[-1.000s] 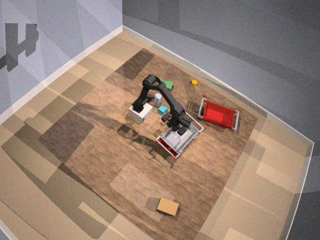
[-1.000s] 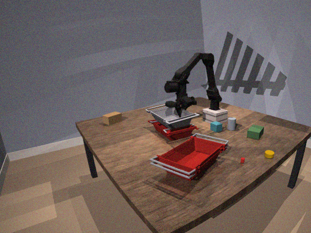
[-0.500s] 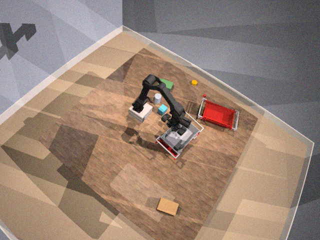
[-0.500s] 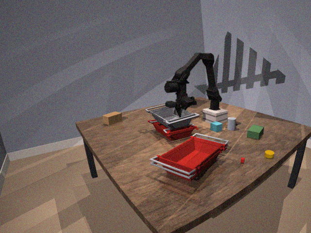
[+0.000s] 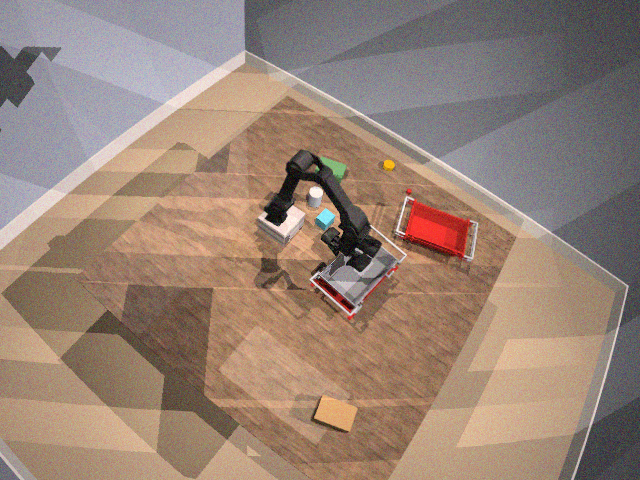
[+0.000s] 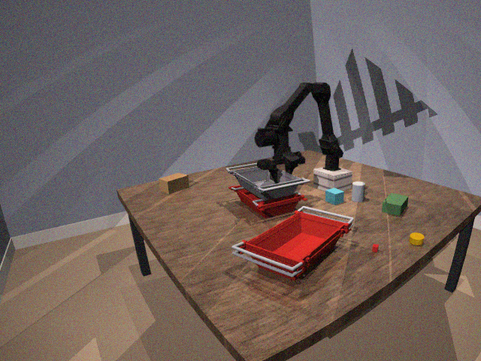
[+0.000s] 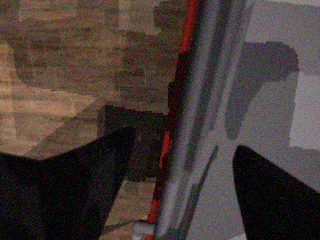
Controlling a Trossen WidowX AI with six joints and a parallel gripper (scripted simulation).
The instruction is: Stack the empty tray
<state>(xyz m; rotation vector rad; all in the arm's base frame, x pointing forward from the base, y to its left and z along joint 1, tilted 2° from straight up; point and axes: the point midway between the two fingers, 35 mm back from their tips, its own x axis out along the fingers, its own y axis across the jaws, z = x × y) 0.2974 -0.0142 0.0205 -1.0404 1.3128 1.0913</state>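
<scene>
My gripper tip is now 7 cm short of the grey tray, 1 cm to the left of it and 3 cm below it. Round my gripper tip: teal cube (15 cm behind, 15 cm to the left, 6 cm below); then green block (26 cm behind, 39 cm to the left, 6 cm below); then grey cylinder (24 cm behind, 21 cm to the left, 4 cm below).
</scene>
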